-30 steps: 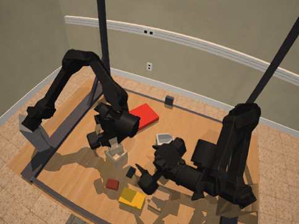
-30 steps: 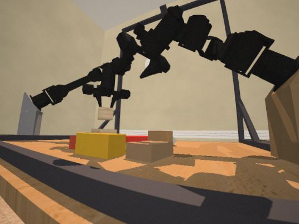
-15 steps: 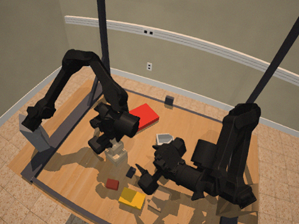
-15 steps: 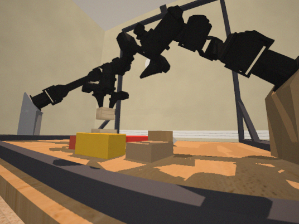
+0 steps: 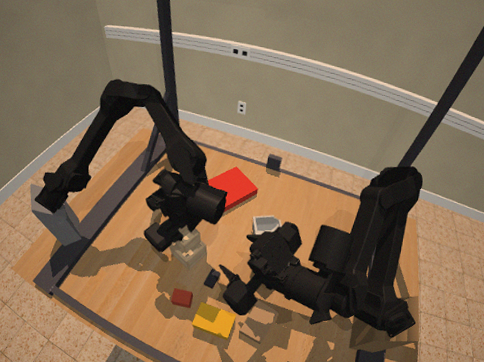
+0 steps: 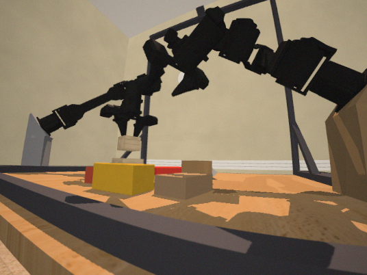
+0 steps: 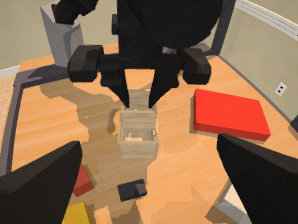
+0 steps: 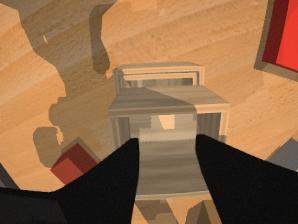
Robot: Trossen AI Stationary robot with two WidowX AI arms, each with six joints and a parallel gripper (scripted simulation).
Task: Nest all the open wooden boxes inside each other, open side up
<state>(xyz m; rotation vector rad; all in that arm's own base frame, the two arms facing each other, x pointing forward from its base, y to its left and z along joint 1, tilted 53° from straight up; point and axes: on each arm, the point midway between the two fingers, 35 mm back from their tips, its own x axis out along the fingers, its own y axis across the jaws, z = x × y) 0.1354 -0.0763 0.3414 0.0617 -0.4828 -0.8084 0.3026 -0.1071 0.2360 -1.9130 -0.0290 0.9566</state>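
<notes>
Right now the small wooden box is 5 cm below my right hand. From my right hand the other things lie so: small red block 14 cm ahead, 13 cm below, 4 cm to the left; small dark block 14 cm below, 9 cm to the left, 5 cm ahead; grey-white open box 21 cm to the left, 13 cm behind, 12 cm below.
</notes>
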